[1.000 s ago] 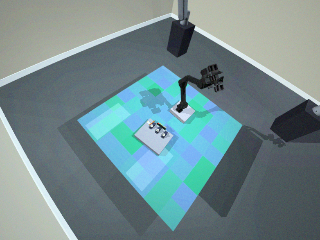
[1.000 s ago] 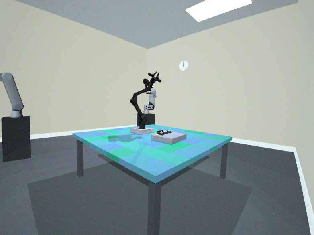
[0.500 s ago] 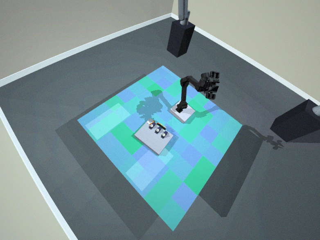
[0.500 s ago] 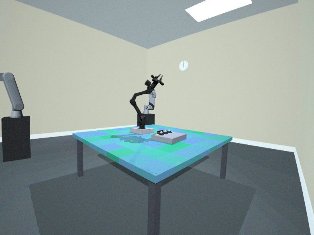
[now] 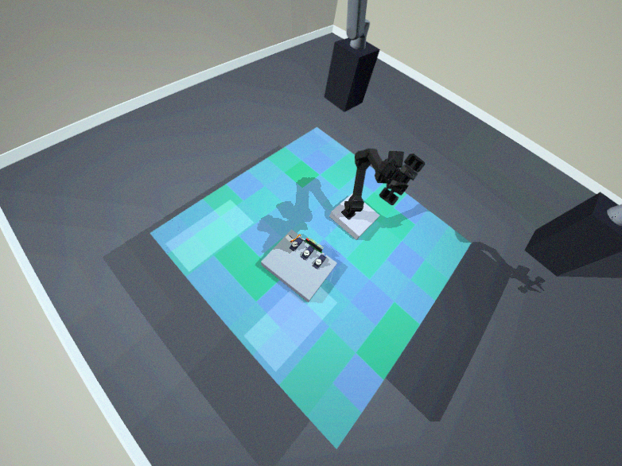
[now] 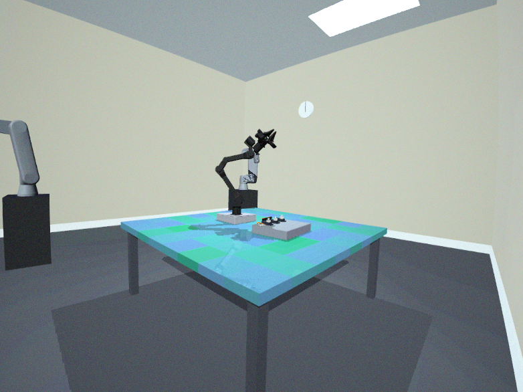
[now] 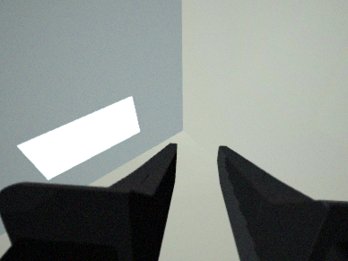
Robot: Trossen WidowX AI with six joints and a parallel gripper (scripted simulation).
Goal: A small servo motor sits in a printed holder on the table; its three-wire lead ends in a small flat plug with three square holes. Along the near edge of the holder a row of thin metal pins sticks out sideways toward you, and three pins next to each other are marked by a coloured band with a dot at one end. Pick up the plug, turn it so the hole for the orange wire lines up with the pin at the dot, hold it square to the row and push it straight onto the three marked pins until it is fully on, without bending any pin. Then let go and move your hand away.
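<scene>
Right now my gripper tip is 60 cm above the red band, 23 cm to the left of it and 14 cm short of it. Also, from my gripper tip: grey printed holder (65 cm below, 29 cm ahead, 16 cm to the right); then white dot (60 cm below, 22 cm to the right, 14 cm ahead).
</scene>
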